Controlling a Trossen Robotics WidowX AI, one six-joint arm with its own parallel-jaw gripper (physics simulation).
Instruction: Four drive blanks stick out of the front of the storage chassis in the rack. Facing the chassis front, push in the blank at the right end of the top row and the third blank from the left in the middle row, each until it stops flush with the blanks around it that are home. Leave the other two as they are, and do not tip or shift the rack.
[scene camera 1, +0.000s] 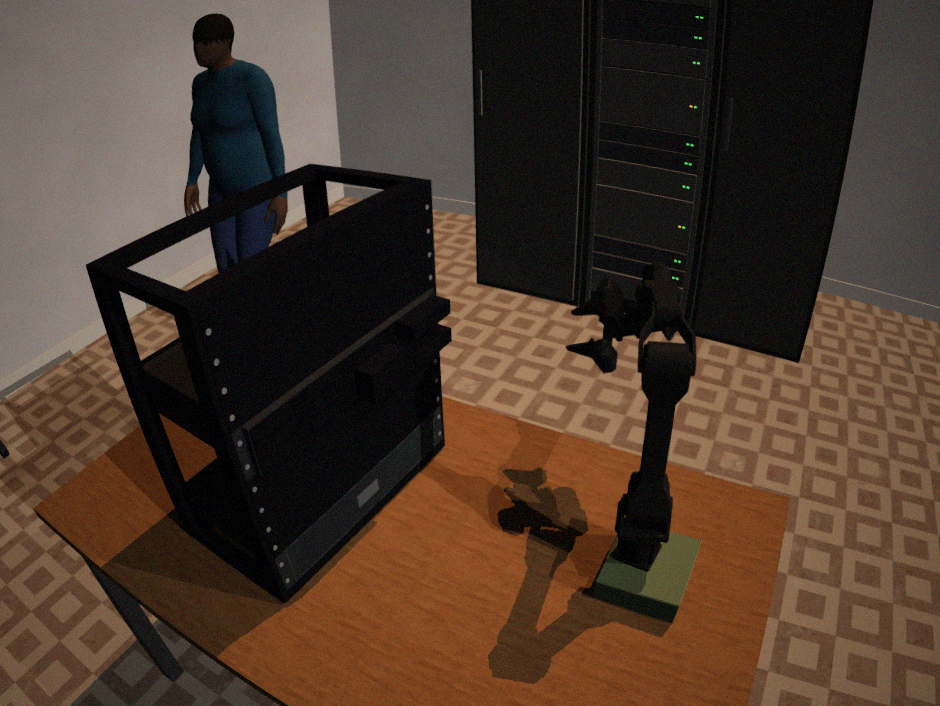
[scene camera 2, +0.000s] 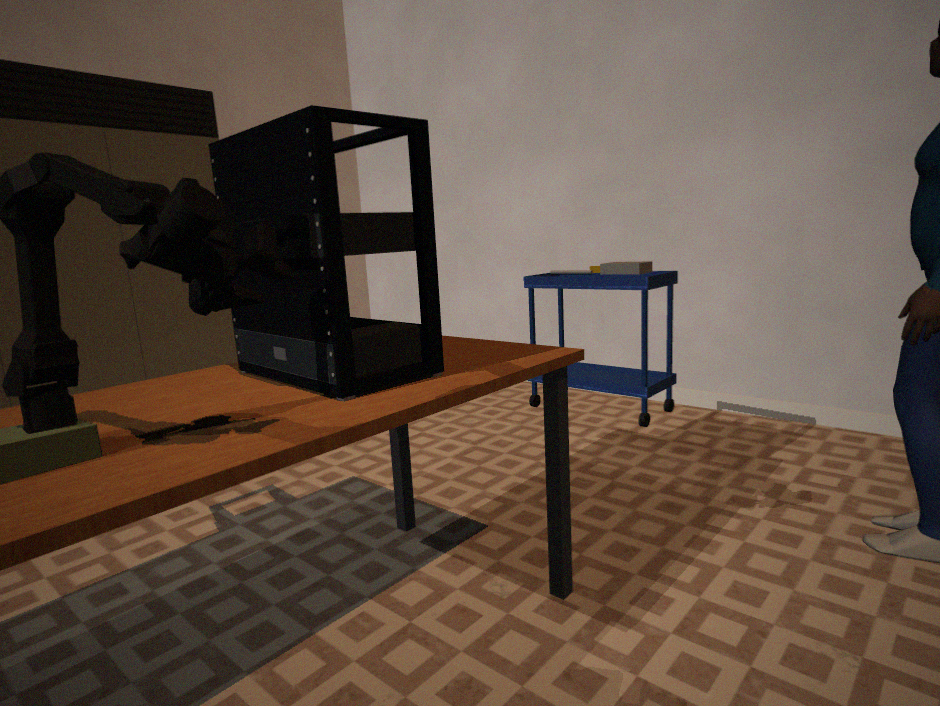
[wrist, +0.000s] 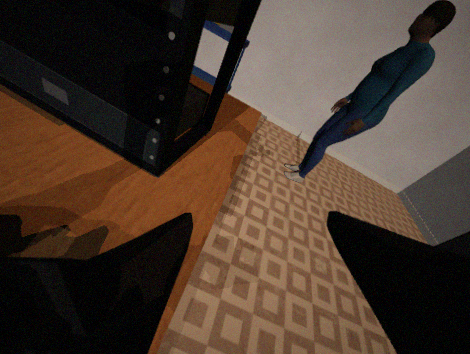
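Pixels of known places: gripper, fingertip midpoint: (scene camera 1: 569, 330) (scene camera 2: 280, 288) (wrist: 259, 219); arm's base, origin of the base link: (scene camera 1: 638, 552) (scene camera 2: 49, 426).
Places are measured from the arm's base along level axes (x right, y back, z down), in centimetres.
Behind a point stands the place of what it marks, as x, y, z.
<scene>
The black rack (scene camera 1: 130, 357) {-39.4, -72.3, -37.5} (scene camera 2: 427, 265) {9.9, -74.6, -21.2} (wrist: 231, 70) {9.8, -75.3, -15.9} stands upright on the table. Dark blanks stick out near the right end of the chassis front (scene camera 1: 319, 448) {-23.7, -47.4, -20.1} in scene camera 1. One protruding block (scene camera 1: 434, 307) {3.7, -43.8, -33.4} is at the top right, another block (scene camera 1: 438, 337) {3.6, -43.2, -27.6} is below it, and a further block (scene camera 1: 372, 376) {-14.3, -42.6, -30.3} is left of these, in the middle row. Darkness hides exact edges and how far each sticks out. My gripper (scene camera 1: 571, 329) {28.0, -29.6, -20.8} (wrist: 259, 219) {28.0, -29.6, -20.8} is open and empty, in the air in front of the chassis, apart from the blanks. In scene camera 2 it blends into the dark front.
The wooden table (scene camera 1: 425, 607) {-25.6, -27.3, 5.4} (scene camera 2: 486, 353) {0.1, -101.7, 5.4} carries the arm's green base (scene camera 1: 668, 566) {-0.6, 6.0, -0.1} (scene camera 2: 53, 452) {6.7, 0.9, 2.7}. Tall server cabinets (scene camera 1: 528, 151) stand behind. A blue cart (scene camera 2: 600, 281) stands by the wall. A person (scene camera 1: 235, 144) (wrist: 375, 90) stands behind the rack in scene camera 1.
</scene>
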